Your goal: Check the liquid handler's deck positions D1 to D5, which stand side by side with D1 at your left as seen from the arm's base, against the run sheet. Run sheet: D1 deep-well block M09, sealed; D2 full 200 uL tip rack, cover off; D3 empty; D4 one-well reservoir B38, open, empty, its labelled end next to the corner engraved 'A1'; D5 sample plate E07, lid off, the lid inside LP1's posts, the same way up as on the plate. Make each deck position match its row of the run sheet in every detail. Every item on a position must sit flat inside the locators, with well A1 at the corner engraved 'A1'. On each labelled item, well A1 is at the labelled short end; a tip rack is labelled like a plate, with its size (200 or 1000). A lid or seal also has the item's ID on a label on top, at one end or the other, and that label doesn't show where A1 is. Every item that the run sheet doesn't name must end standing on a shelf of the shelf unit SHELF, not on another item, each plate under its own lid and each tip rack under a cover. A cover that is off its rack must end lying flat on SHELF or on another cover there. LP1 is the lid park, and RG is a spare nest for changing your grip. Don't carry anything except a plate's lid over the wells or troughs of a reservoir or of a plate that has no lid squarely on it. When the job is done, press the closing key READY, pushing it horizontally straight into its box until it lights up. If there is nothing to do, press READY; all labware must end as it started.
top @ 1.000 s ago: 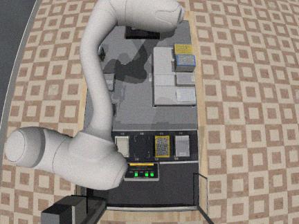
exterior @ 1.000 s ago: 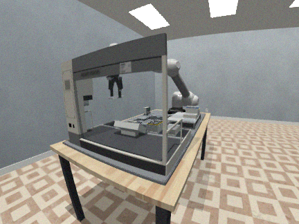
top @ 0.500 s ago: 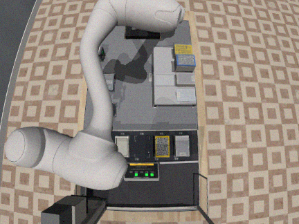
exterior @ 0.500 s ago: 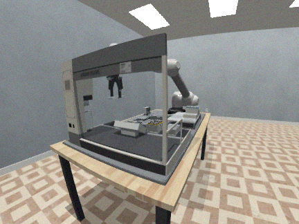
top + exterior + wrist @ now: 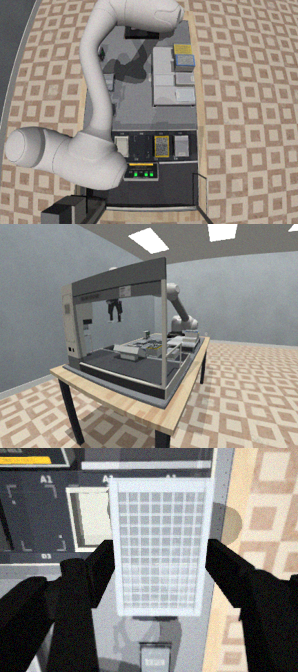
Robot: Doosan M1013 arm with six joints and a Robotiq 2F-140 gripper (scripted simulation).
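Now: the white well plate 2 cm below my hand. Round my hand: dark nest: 31 cm below, 25 cm behind, 1 cm to the right; then yellow tip rack: 38 cm to the left, 22 cm below; then cream one-well reservoir: 25 cm below, 12 cm to the left.
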